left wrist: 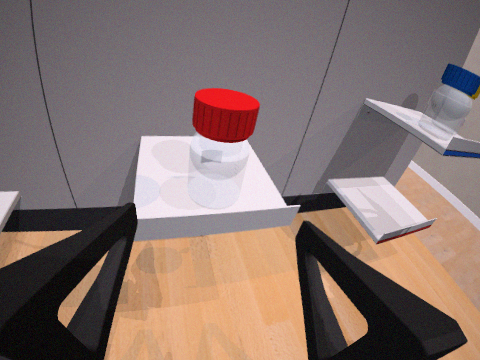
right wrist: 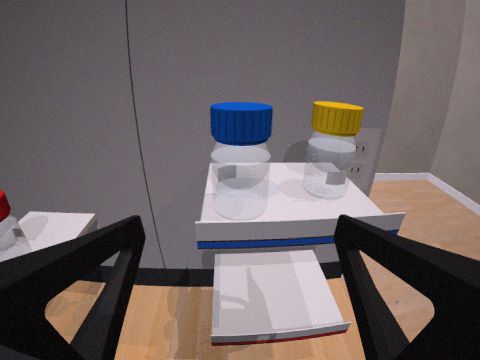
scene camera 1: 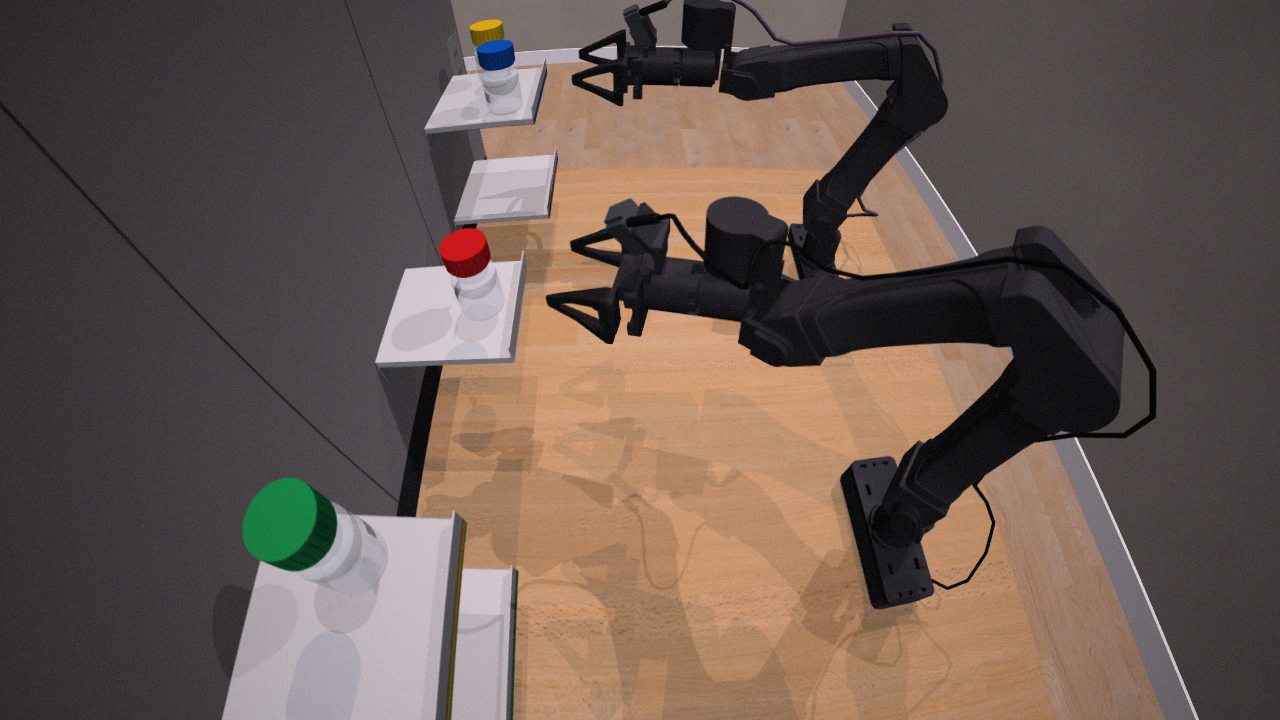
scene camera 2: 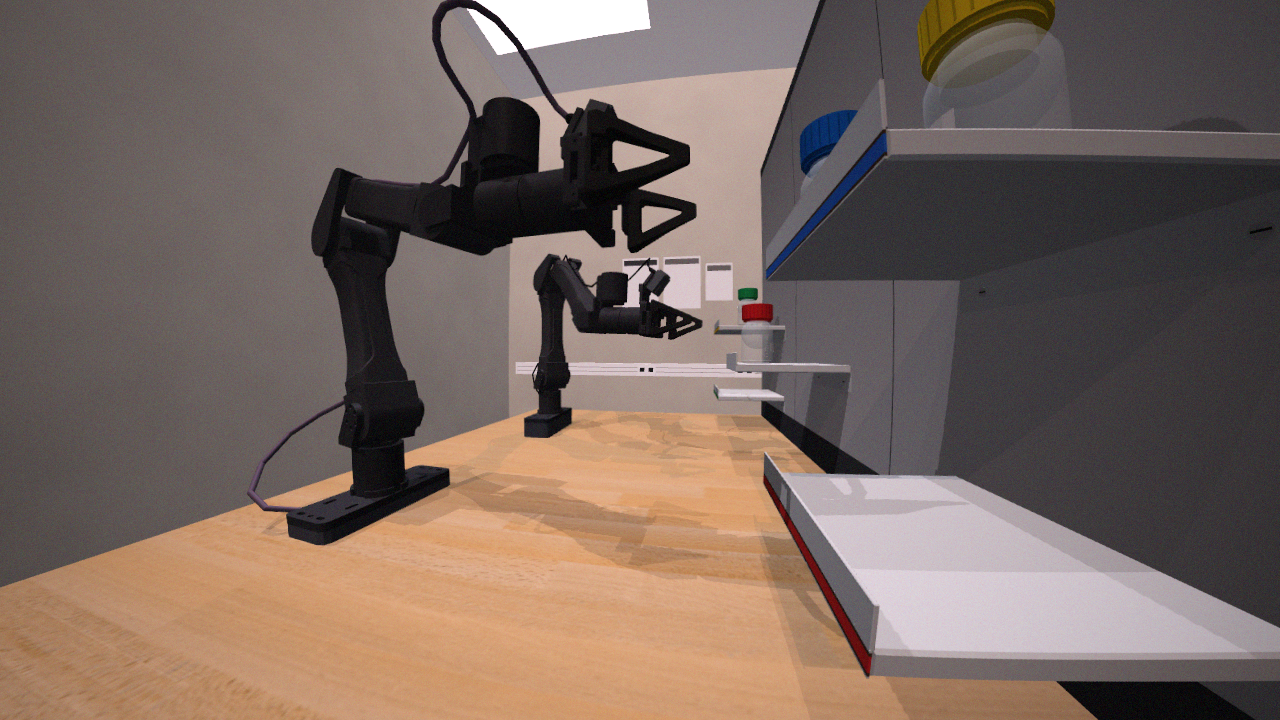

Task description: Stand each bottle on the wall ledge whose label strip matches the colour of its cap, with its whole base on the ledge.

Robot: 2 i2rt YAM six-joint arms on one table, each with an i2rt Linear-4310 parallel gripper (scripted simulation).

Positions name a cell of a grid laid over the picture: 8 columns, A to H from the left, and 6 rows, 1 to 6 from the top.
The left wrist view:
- my left gripper: D4
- red-capped bottle: D2
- grey wall: B2
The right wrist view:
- my right gripper: D4
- yellow-capped bottle: F3
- blue-capped bottle: E3
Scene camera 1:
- my left gripper: D3
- my right gripper: D1
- red-capped bottle: C3
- green-capped bottle: B5
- blue-capped bottle: D1
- grey wall: B2
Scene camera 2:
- my left gripper: E3
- my right gripper: E2
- red-capped bottle: E3
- yellow-capped bottle: G1
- blue-capped bottle: F2
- grey wall: H4
